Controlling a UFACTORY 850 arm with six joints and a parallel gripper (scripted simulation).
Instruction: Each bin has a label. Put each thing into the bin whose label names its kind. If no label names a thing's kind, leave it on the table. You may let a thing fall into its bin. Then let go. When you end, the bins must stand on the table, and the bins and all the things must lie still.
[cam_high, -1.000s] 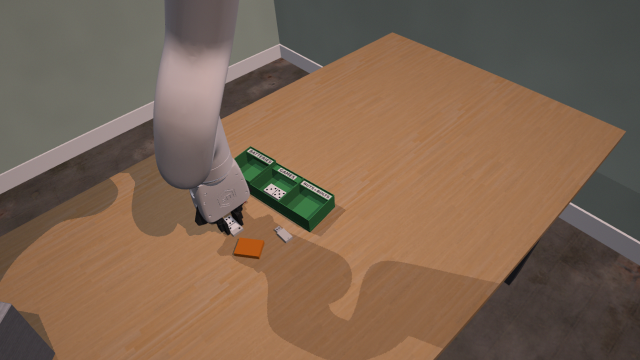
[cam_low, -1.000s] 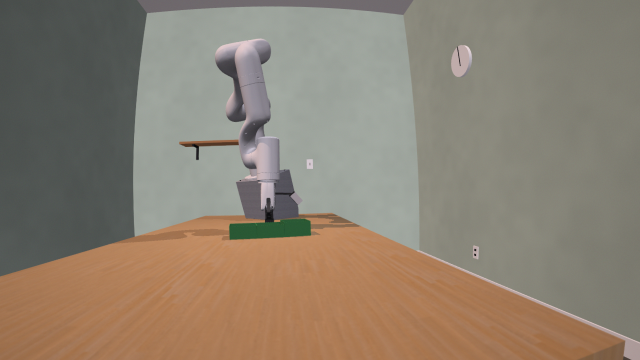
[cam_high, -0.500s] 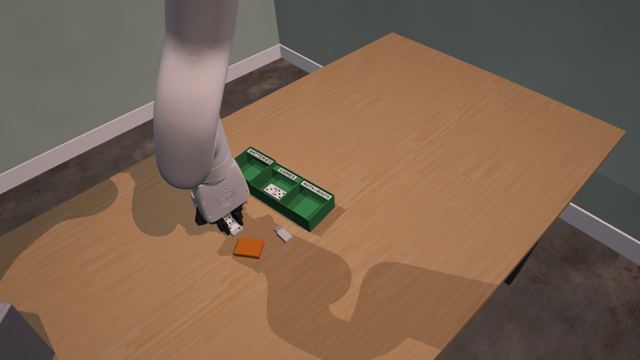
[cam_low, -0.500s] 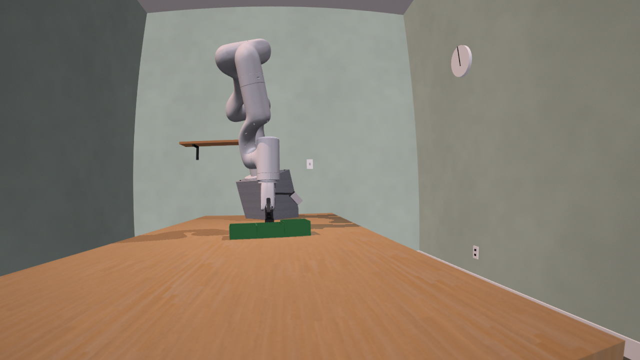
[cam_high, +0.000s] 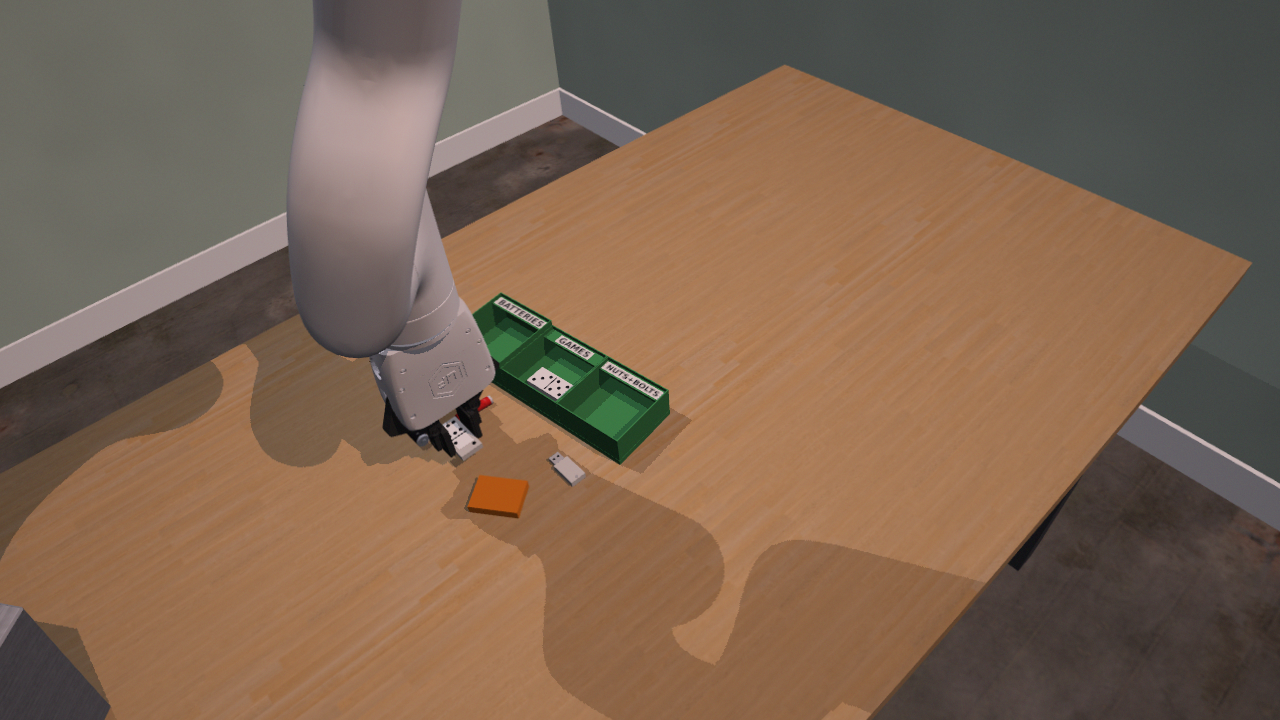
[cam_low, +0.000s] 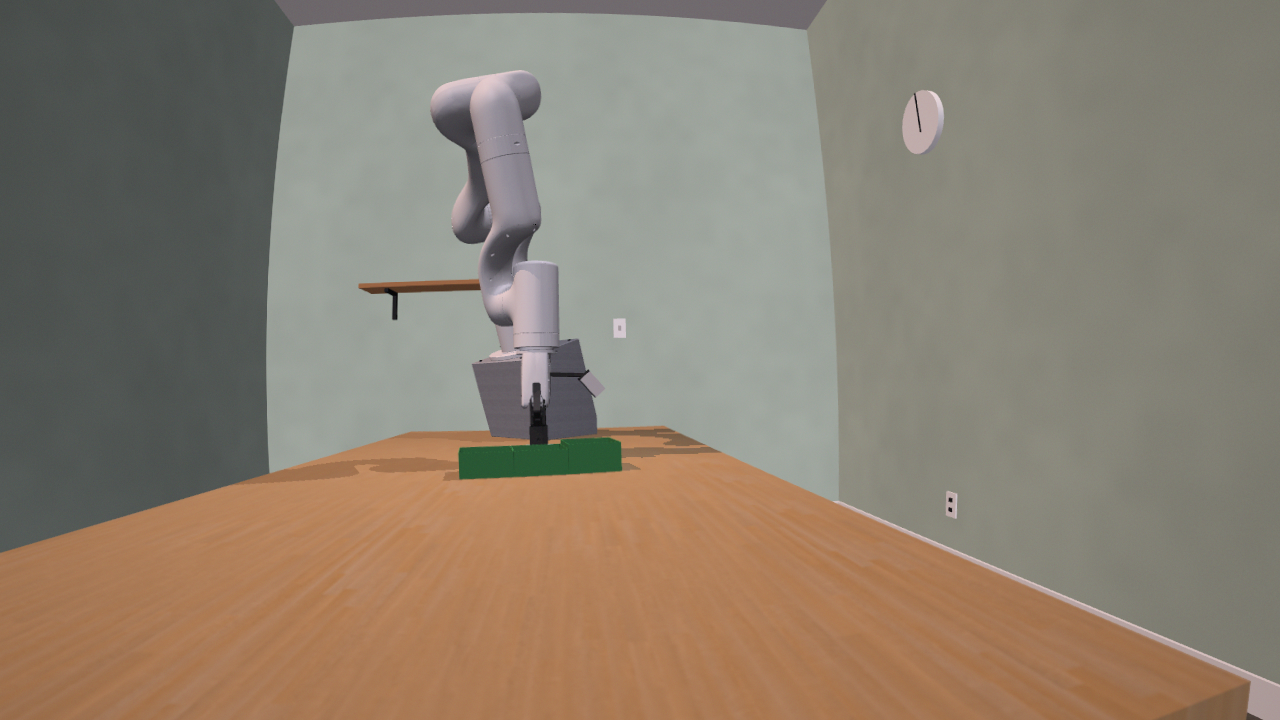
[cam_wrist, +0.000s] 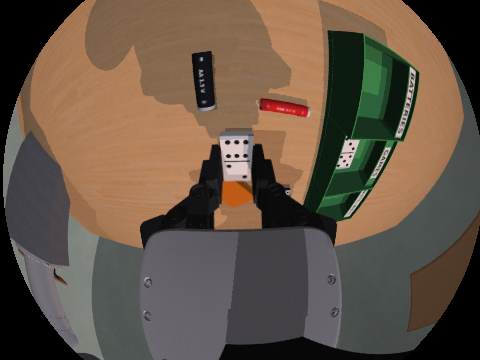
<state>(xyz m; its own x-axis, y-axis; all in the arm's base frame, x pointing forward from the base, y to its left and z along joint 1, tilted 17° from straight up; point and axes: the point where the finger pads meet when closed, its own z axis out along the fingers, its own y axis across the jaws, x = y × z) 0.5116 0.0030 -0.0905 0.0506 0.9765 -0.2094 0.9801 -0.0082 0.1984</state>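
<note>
Right now my hand is 13 cm short of the green bin row and 2 cm above it. From my hand the other things lie so: black battery (2 cm behind, 6 cm to the left, 4 cm below); then orange flat block (1 cm behind, 7 cm to the right, 4 cm below); then red battery (4 cm ahead, 4 cm to the left, 4 cm below).
</note>
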